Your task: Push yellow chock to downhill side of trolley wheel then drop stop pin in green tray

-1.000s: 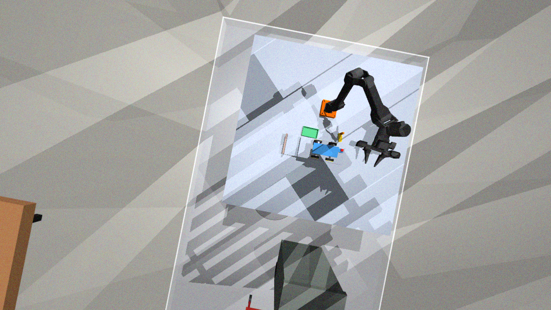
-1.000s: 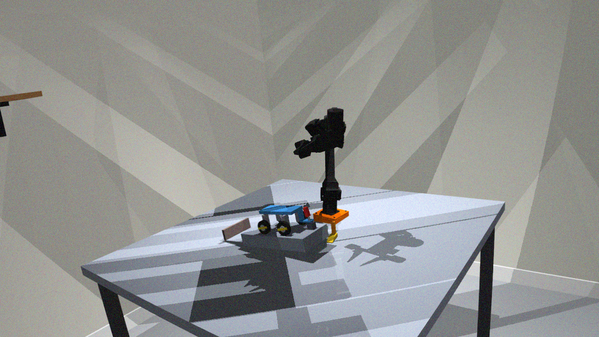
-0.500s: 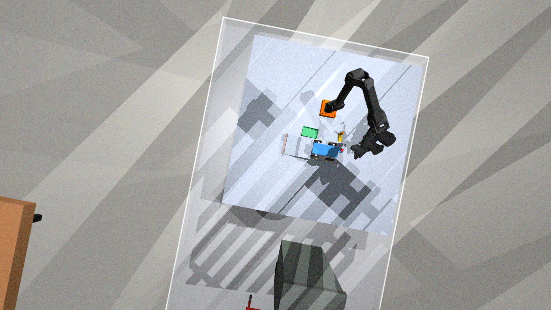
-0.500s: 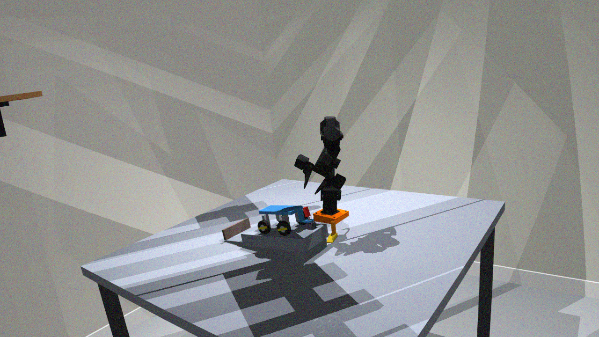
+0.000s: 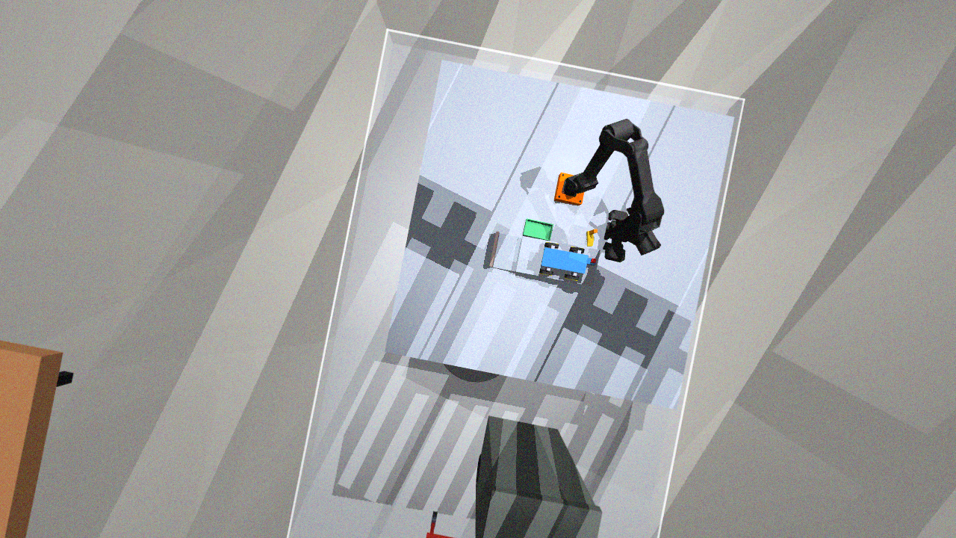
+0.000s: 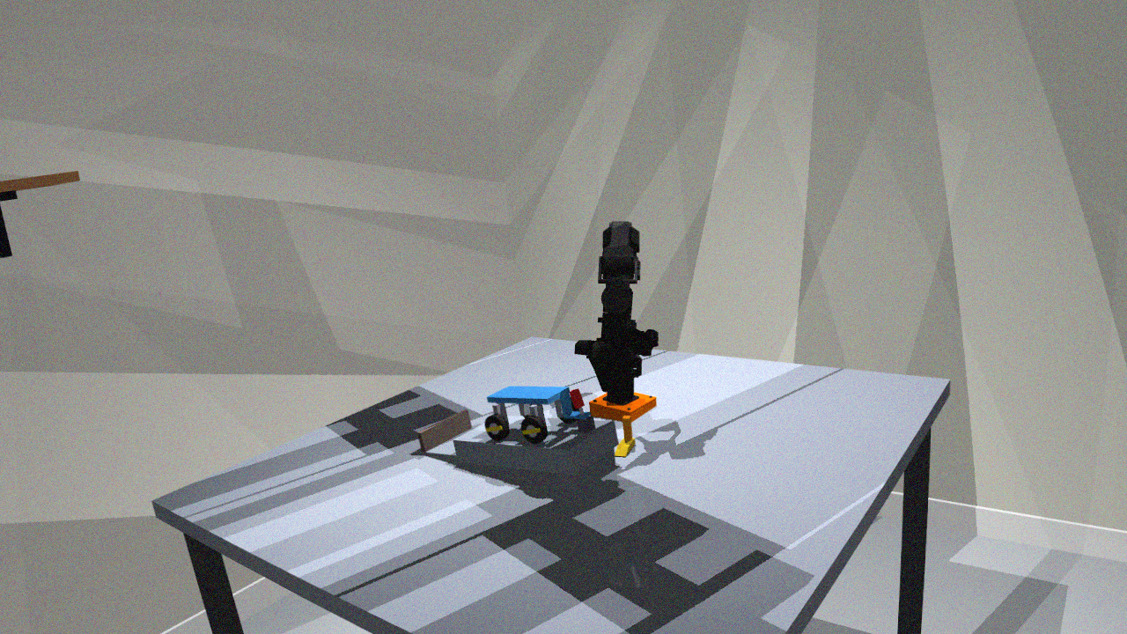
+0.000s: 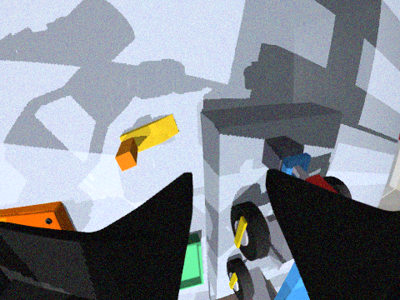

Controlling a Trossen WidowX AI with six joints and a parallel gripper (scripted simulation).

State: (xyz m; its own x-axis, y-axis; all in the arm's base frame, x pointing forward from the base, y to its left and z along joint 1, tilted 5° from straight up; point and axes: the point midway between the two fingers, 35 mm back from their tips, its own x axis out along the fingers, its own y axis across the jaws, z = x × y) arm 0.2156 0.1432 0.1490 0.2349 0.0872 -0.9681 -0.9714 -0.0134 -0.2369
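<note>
Now: the yellow chock 4 cm behind my gripper tip, 1 cm to the right of it and 12 cm below it. The rest, counted from my gripper tip: grey ramp (10 cm ahead, 13 cm to the right, 10 cm below); then red-headed stop pin (7 cm ahead, 2 cm to the right, 1 cm below); then blue trolley (10 cm ahead, 13 cm to the right, 3 cm below).
</note>
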